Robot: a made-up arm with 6 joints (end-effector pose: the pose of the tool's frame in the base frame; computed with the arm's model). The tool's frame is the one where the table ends. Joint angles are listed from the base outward.
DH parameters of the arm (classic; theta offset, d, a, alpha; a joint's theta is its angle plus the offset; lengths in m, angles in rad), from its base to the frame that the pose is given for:
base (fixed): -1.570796 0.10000 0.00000 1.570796
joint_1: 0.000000 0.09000 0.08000 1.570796
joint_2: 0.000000 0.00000 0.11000 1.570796
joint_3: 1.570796 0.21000 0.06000 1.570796
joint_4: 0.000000 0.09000 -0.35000 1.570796
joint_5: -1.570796 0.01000 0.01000 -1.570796
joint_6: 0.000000 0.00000 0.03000 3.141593
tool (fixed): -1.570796 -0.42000 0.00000 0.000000
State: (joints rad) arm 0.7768 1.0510 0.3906 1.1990 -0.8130 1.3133
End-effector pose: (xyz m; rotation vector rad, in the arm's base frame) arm 0.0754 -0.0604 0.2607 0.8465 -1.5936 -0.8486
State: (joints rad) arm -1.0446 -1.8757 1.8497 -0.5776 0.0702 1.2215
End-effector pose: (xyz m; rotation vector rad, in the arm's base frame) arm -0.1854 0.0949 0.1441 0.2910 1.0660 1.7694
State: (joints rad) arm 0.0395 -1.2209 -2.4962 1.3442 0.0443 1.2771
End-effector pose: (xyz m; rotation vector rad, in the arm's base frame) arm 0.0753 0.1646 0.1937 -0.1134 -2.0832 1.6208
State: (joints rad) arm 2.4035 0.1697 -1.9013 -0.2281 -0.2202 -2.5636
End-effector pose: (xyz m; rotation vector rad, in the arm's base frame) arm 0.0412 0.2708 0.2789 -1.0672 2.4860 -1.4694
